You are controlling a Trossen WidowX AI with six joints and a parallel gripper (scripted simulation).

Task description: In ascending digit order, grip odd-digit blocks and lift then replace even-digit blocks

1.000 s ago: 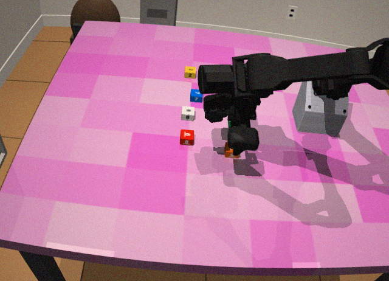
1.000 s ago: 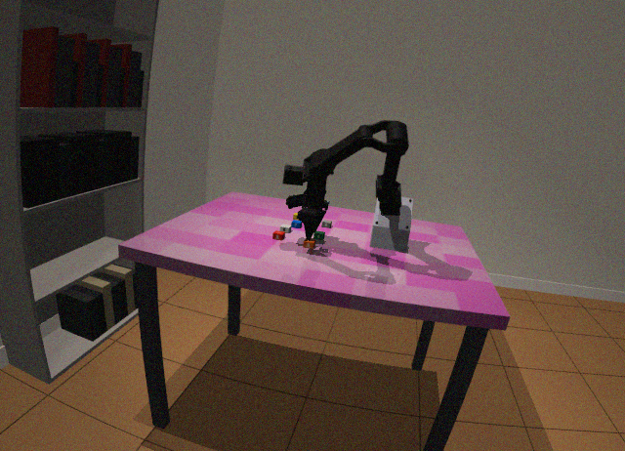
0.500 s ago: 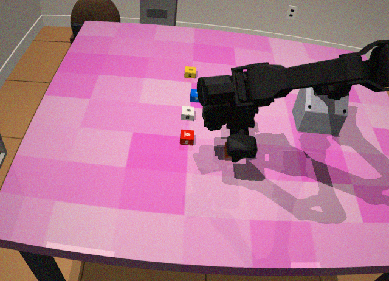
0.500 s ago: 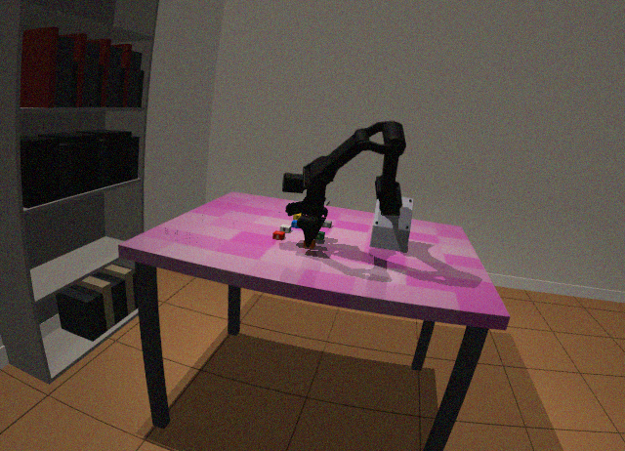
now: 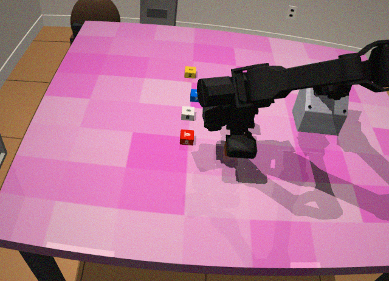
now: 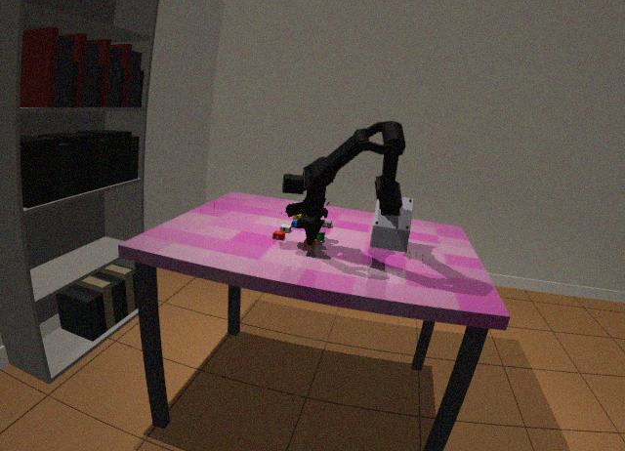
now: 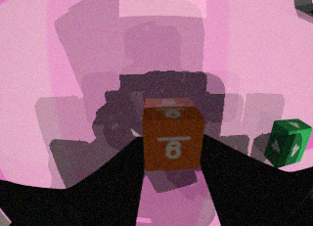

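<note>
My gripper tip is now right at the orange block. Also, from my gripper tip: red block 11 cm ahead, 4 cm to the right; green block 2 cm behind, 10 cm to the right; white block 10 cm ahead, 12 cm to the right.
</note>
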